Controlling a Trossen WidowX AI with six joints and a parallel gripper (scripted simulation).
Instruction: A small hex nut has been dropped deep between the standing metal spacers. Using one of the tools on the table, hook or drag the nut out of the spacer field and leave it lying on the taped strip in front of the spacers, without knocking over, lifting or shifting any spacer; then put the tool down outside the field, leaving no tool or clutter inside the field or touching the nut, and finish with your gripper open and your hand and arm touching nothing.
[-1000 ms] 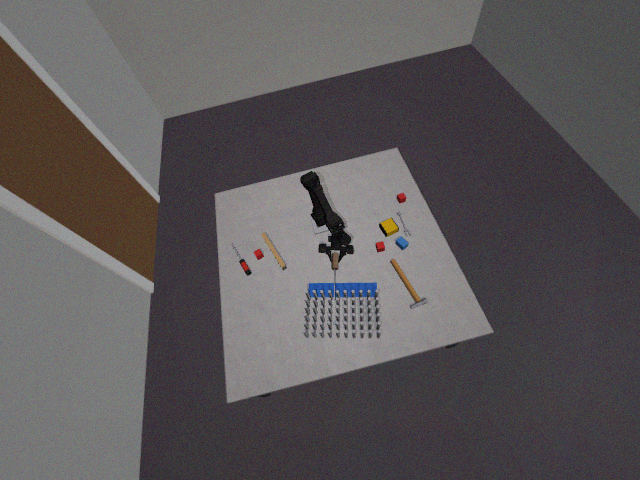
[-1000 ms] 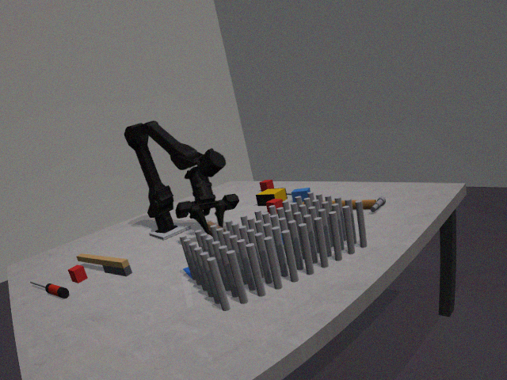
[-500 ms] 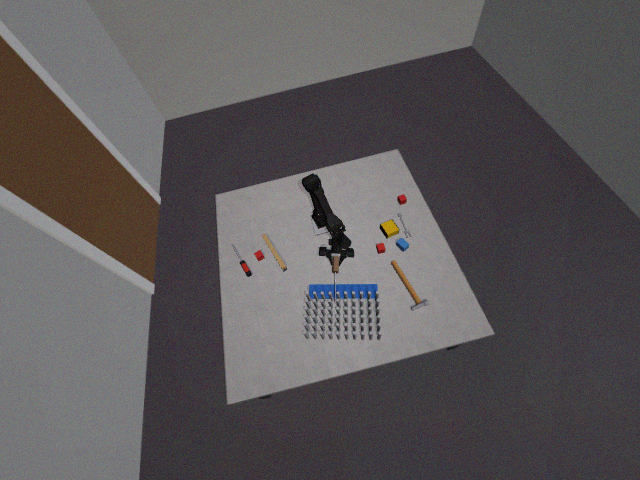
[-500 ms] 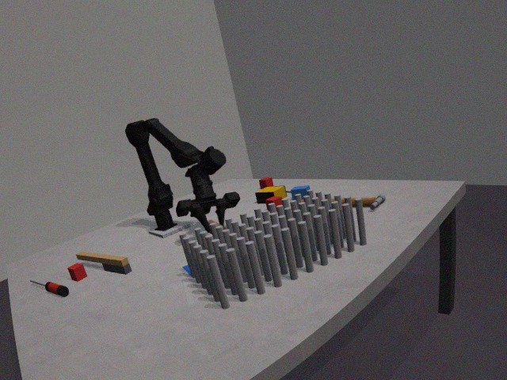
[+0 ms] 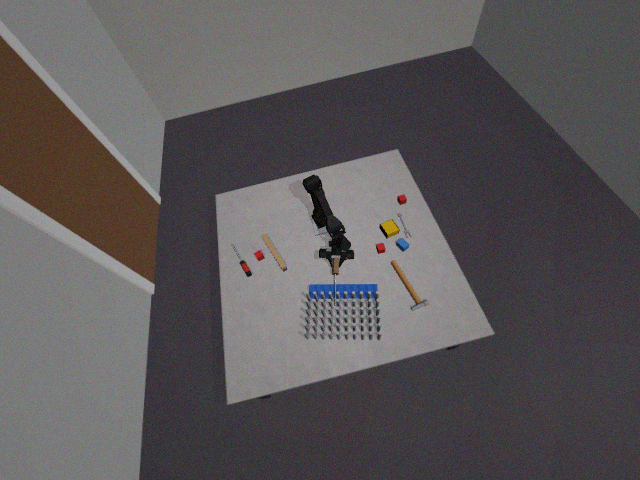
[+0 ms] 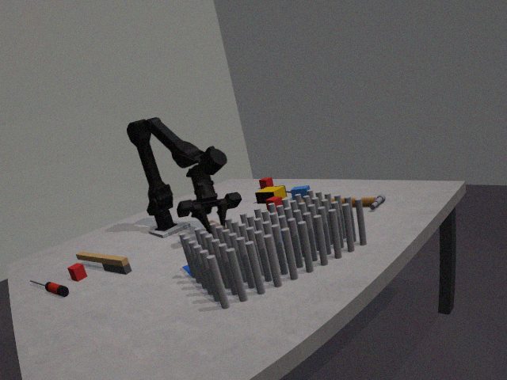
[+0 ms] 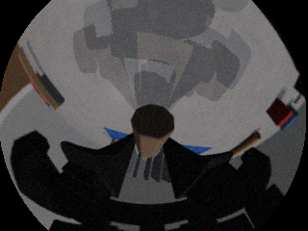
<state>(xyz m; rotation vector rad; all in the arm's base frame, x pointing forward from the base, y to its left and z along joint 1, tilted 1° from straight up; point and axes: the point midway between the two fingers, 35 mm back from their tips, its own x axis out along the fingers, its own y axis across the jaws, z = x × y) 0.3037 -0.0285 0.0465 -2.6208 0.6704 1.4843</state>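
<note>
Right now the blue taped strip is 13 cm ahead of my gripper tip, 3 cm below it and 2 cm to the right of it. Also, from my gripper tip: blue block (40 cm to the left, 2 cm ahead, 1 cm below); then hook tool (9 cm ahead, 4 cm to the right); then small wrench (48 cm to the left, 10 cm behind, 3 cm below).
</note>
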